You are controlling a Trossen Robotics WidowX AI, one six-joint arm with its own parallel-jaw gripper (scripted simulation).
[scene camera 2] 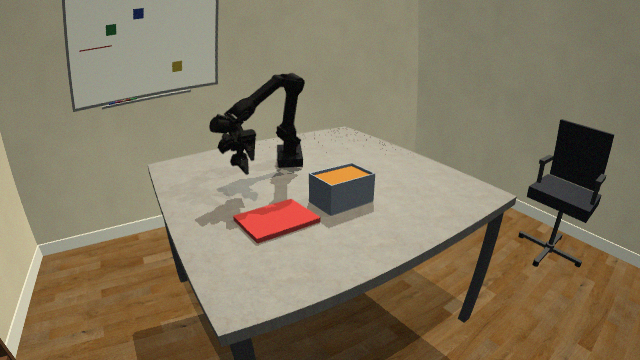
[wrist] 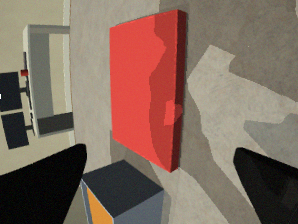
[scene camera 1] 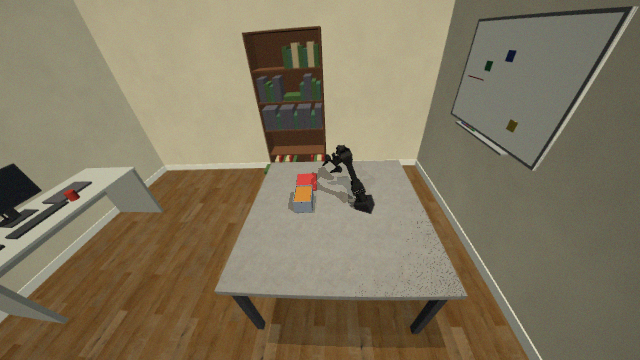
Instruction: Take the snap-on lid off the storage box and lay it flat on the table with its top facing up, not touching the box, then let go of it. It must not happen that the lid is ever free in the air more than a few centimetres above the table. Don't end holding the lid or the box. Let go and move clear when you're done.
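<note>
I see a red lid (scene camera 2: pixel 268 222), and the wrist view gives me the lid (wrist: pixel 147 56) as well. A grey storage box (scene camera 2: pixel 334 190) is here too. My own gripper (scene camera 2: pixel 250 167) is visible, and the wrist view also has my gripper (wrist: pixel 163 154).
</note>
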